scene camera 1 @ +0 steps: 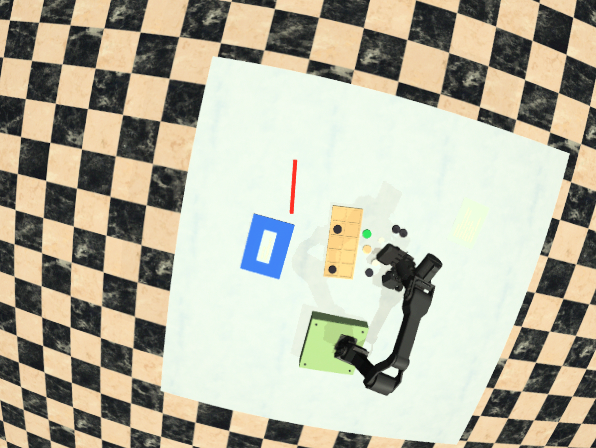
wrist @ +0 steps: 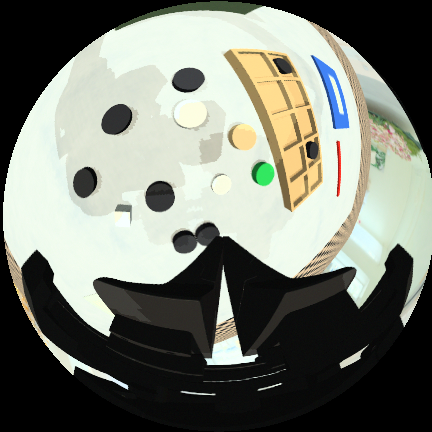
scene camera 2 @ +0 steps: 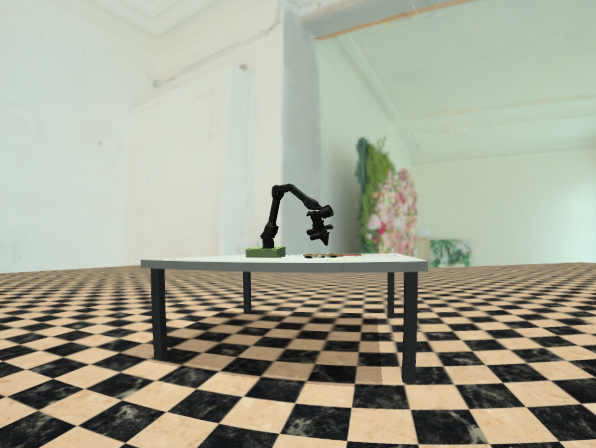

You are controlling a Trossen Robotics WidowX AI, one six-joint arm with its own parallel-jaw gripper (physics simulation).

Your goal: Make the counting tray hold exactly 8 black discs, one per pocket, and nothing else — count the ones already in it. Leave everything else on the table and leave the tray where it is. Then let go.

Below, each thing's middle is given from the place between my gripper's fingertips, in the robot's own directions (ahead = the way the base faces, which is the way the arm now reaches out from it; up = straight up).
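My hand is 60 mm beyond the tan counting tray (scene camera 1: 342,248) and 150 mm to the right of it, and my hand is also 60 mm above the tray.
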